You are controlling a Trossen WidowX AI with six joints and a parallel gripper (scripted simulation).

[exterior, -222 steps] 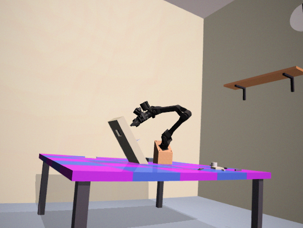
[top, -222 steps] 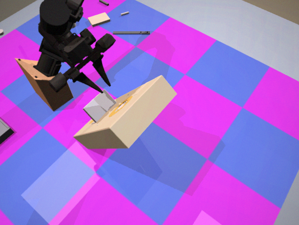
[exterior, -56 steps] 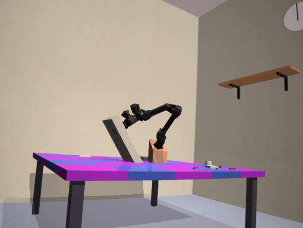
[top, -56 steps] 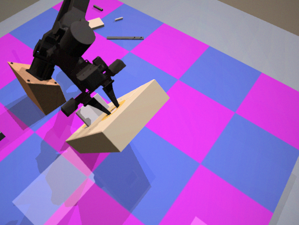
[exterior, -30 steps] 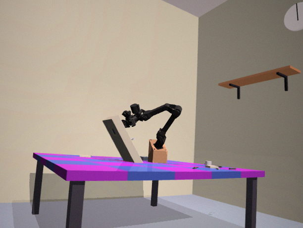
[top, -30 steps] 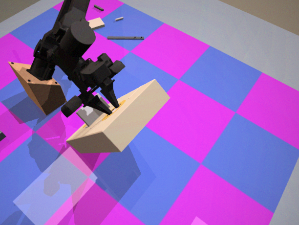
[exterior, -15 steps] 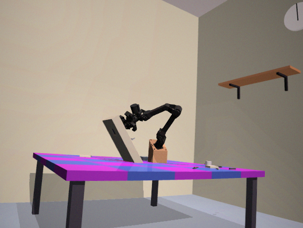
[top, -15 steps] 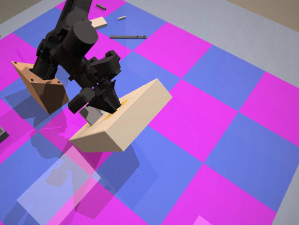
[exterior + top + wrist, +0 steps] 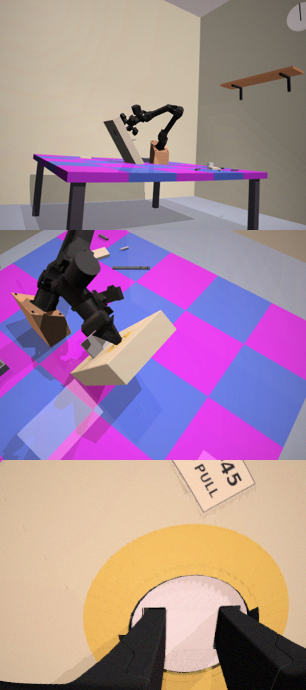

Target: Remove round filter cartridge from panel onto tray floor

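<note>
The service panel lies 80 mm below my gripper tip and 40 mm behind it. Round my gripper tip: grey tray (460 mm behind, 240 mm to the right, 230 mm below); round filter cartridge (10 mm below, 10 mm ahead).
</note>
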